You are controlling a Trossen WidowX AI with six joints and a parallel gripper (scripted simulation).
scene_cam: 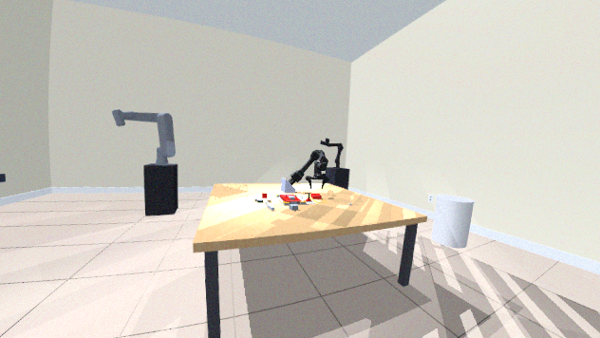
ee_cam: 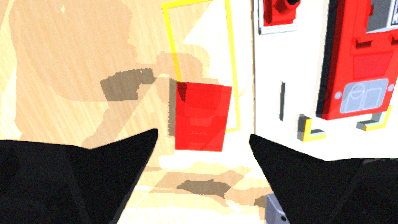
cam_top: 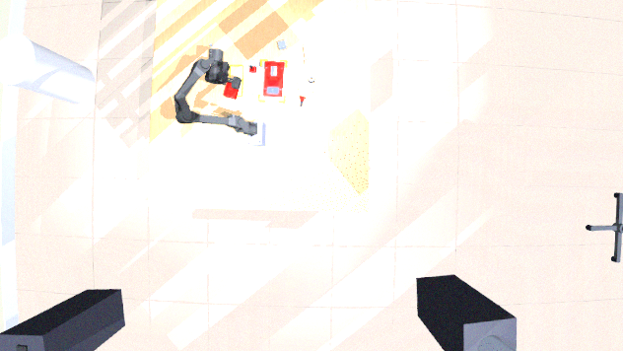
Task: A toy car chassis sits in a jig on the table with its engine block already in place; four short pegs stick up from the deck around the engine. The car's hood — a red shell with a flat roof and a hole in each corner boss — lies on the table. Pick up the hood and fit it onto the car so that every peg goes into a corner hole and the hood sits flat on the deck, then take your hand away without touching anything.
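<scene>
My gripper tip is 6 cm above the red hood. Also, from my gripper tip: black wheel 3 cm ahead, 46 cm to the right, 6 cm below; then grey engine block 8 cm ahead, 25 cm to the right, 5 cm below.
</scene>
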